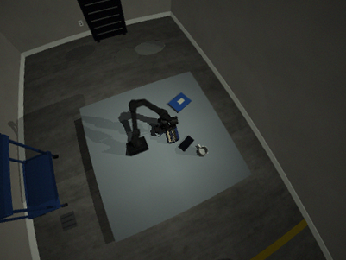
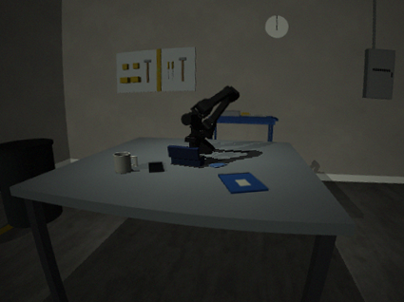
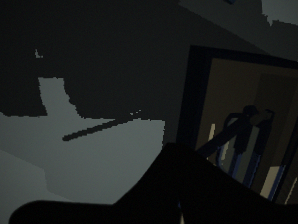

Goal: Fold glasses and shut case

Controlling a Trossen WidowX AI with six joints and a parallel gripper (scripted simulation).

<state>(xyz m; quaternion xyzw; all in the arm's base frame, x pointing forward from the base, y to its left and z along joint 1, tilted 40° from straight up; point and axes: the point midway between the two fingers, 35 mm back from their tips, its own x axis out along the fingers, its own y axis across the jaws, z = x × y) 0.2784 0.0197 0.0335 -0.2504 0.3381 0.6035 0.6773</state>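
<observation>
Now: the blue glasses case 5 cm ahead of my hand, 5 cm to the right of it and 4 cm below it. Also, from my hand: blue card 4 cm ahead, 12 cm to the left, 8 cm below; white mug 22 cm ahead, 32 cm to the right, 5 cm below.
</observation>
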